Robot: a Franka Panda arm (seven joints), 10 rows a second.
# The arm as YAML. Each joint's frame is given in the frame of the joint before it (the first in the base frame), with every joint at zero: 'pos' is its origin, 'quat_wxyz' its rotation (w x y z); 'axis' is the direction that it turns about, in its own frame. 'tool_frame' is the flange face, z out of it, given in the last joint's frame.
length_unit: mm
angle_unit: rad
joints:
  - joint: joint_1
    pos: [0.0, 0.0, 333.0]
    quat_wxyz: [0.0, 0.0, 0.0, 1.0]
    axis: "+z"
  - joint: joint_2
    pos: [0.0, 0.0, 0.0]
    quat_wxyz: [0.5, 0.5, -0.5, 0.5]
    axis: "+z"
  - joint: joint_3
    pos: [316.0, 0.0, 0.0]
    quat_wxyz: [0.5, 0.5, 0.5, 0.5]
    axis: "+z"
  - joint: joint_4
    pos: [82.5, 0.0, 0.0]
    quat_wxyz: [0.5, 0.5, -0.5, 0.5]
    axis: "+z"
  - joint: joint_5
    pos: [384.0, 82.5, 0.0]
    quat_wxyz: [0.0, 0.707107, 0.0, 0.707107]
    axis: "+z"
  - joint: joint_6
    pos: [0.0, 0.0, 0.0]
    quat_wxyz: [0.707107, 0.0, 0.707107, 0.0]
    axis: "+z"
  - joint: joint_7
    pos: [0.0, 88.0, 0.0]
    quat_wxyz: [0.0, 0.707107, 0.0, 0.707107]
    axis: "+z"
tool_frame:
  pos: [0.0, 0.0, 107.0]
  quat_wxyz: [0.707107, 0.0, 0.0, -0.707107]
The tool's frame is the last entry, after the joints.
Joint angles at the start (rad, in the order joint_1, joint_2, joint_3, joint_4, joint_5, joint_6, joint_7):
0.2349 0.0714 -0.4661 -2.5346 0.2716 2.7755 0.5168
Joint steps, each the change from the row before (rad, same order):
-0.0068 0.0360 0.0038 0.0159 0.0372 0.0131 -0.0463
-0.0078 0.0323 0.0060 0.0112 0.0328 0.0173 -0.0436
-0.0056 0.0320 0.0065 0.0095 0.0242 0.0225 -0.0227
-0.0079 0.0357 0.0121 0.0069 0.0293 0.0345 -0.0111
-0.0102 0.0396 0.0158 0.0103 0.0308 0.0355 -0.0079
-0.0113 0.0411 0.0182 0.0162 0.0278 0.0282 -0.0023
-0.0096 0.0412 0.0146 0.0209 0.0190 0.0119 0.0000
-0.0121 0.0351 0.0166 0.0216 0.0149 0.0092 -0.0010
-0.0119 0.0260 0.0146 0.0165 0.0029 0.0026 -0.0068
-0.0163 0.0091 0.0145 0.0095 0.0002 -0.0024 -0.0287
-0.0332 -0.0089 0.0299 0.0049 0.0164 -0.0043 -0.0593
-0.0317 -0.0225 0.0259 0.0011 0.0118 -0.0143 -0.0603
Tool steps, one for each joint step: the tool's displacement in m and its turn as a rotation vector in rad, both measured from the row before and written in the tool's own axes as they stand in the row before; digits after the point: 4 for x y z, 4 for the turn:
0.0054 0.0016 0.0085 -0.0052 0.0043 -0.0111
0.0040 0.0022 0.0083 -0.0048 0.0066 -0.0131
0.0028 0.0014 0.0085 -0.0065 0.0111 -0.0028
0.0015 0.0017 0.0101 -0.0056 0.0170 0.0107
0.0014 0.0011 0.0111 -0.0064 0.0180 0.0135
0.0013 -0.0006 0.0113 -0.0071 0.0141 0.0144
0.0010 -0.0012 0.0119 -0.0122 0.0034 0.0092
0.0013 -0.0024 0.0100 -0.0074 0.0027 0.0056
0.0004 -0.0019 0.0081 -0.0076 -0.0023 -0.0088
0.0014 -0.0008 0.0031 -0.0002 -0.0045 -0.0265
0.0026 -0.0006 -0.0024 0.0173 -0.0070 -0.0353
0.0033 -0.0008 -0.0072 0.0222 -0.0088 -0.0381

